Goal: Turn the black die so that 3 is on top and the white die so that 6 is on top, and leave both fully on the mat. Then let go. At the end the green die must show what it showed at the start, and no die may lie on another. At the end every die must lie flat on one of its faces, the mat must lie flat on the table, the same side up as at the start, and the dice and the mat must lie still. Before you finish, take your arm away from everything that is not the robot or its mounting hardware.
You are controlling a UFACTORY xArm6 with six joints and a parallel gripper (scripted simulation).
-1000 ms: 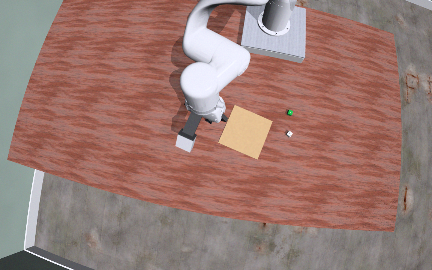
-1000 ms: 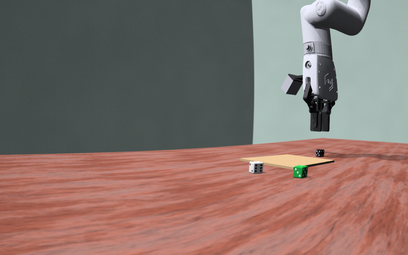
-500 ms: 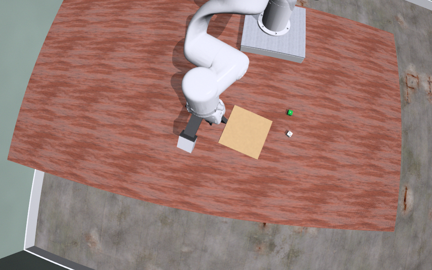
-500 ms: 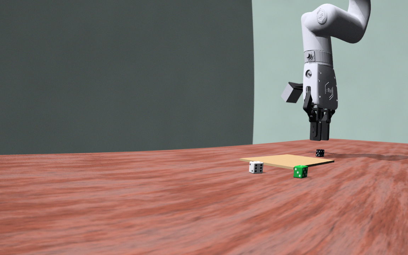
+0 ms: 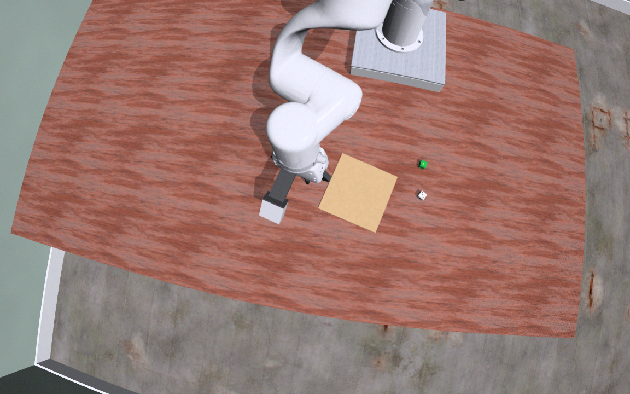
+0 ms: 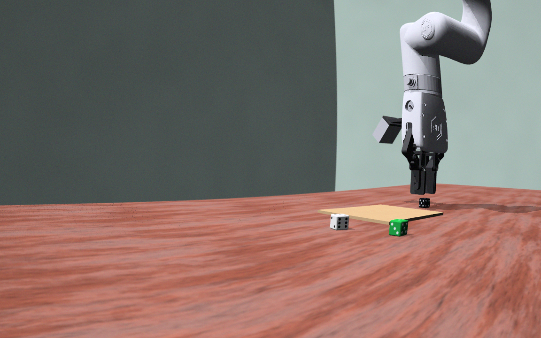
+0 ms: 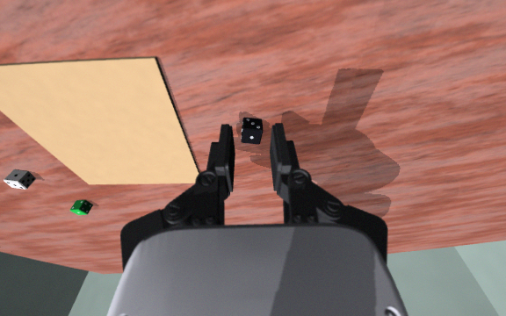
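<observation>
My gripper is now 40 mm above the black die. The rest, counted from my hand: green die 280 mm to the left, 40 mm below, 40 mm behind; then white die 280 mm to the left, 40 mm below, 40 mm ahead; then tan mat 130 mm to the left, 40 mm below, 30 mm ahead.
</observation>
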